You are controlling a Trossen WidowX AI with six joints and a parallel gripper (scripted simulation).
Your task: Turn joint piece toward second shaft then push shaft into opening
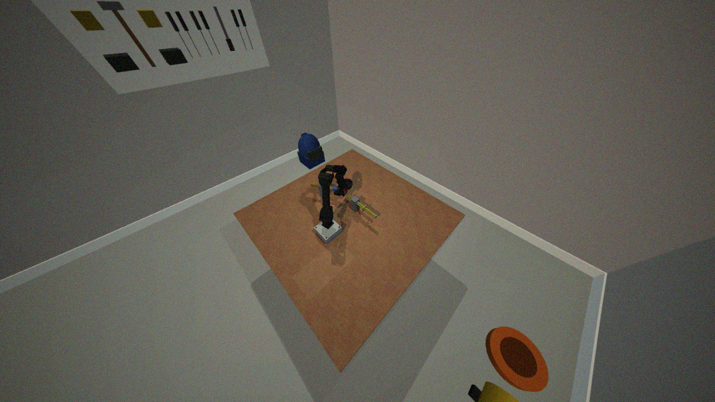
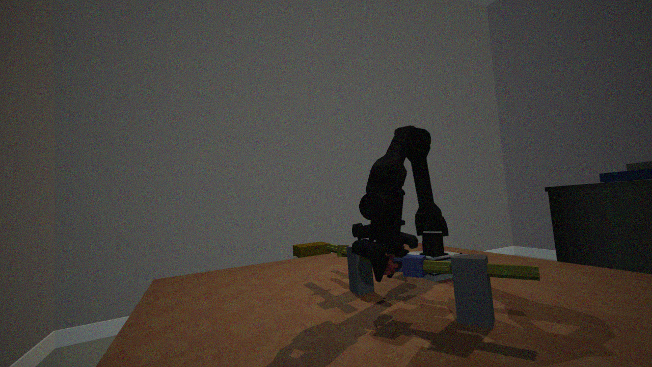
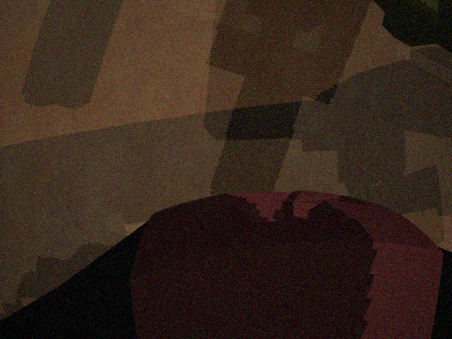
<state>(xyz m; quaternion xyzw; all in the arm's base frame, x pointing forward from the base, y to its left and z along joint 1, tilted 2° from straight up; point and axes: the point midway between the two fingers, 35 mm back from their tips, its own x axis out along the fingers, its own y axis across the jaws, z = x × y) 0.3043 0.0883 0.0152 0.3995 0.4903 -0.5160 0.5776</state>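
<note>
Now: the red piece 4 cm above my gripper tip and 1 cm to the left of it.
</note>
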